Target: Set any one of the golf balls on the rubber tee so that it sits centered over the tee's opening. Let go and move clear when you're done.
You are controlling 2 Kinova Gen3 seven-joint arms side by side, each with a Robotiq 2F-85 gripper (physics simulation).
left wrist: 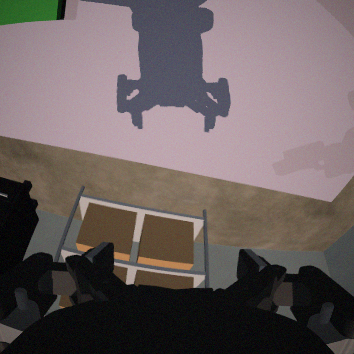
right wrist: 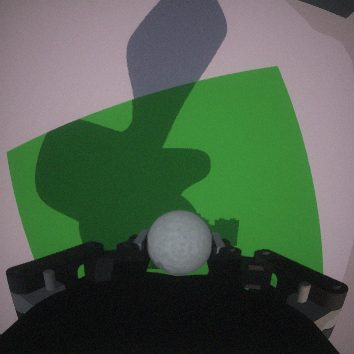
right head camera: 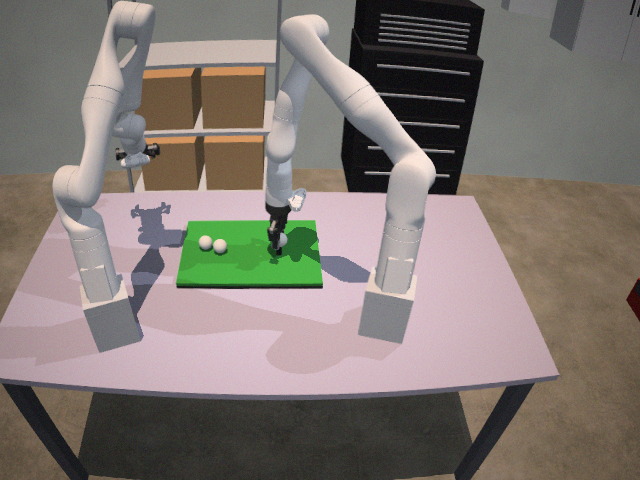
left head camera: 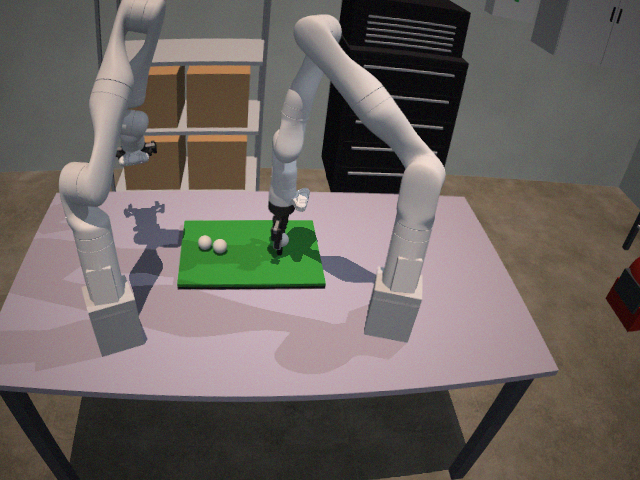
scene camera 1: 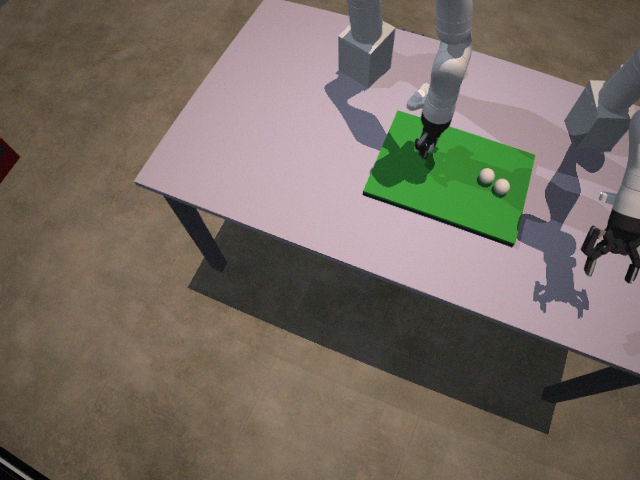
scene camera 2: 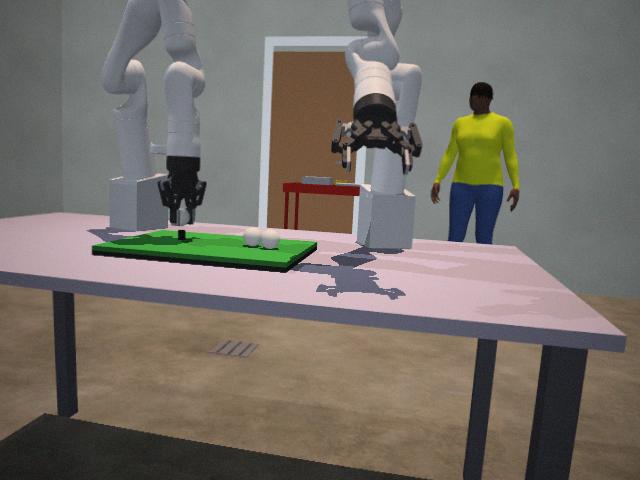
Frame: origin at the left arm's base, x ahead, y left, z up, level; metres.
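Seen in the pictures: left gripper, fingertip midpoint: (left wrist: 175, 261) (scene camera 1: 607, 278) (scene camera 2: 377, 169); right gripper, fingertip midpoint: (right wrist: 179, 243) (right head camera: 278, 244) (left head camera: 279, 244) (scene camera 1: 427, 150) (scene camera 2: 182, 225); left arm's base, link origin: (right head camera: 102, 291) (left head camera: 107, 293) (scene camera 1: 613, 99) (scene camera 2: 387, 190); right arm's base, link origin: (right head camera: 392, 282) (left head camera: 399, 282) (scene camera 1: 366, 31) (scene camera 2: 139, 176).
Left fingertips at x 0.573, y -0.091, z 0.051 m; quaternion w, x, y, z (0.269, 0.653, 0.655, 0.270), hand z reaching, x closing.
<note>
Offsets run from my left fingertips to a thing's top centre. "spot": to the spot under its first point. Level surfaces: height alone.
My right gripper (scene camera 2: 181, 219) (right wrist: 179, 243) (scene camera 1: 425, 149) is shut on a golf ball @[dx -0.357, dy -0.413, dz -0.109 m] (scene camera 2: 181, 215) (right wrist: 179, 242) (left head camera: 283, 239). In scene camera 2 the held ball is directly above the short black rubber tee @[spot: dx -0.350, dy -0.408, dz -0.172 m] (scene camera 2: 181, 235), with a small gap between them. The ball hides the tee in the right wrist view. Two other white golf balls @[dx -0.289, dy -0.195, dz -0.140 m] (left head camera: 204, 242) @[dx -0.314, dy -0.237, dz -0.140 m] (left head camera: 220, 246) lie side by side on the left part of the green mat @[dx -0.323, dy -0.326, dz -0.161 m] (left head camera: 232, 276). My left gripper (scene camera 2: 376, 168) (scene camera 1: 610, 274) (left wrist: 175, 261) is open and empty, raised beyond the mat's left side in the left head camera.
The mat lies on a pale pink table @[dz -0.203 m] (left head camera: 439, 335) between the two arm bases @[spot: dx -0.631, dy +0.079, dz -0.106 m] (left head camera: 116, 325) @[spot: dx -0.728, dy -0.598, dz -0.102 m] (left head camera: 392, 312). Behind the table stand a shelf unit (left head camera: 217, 51) with boxes and a black drawer cabinet (left head camera: 403, 85). A person (scene camera 2: 483, 149) stands in the background.
</note>
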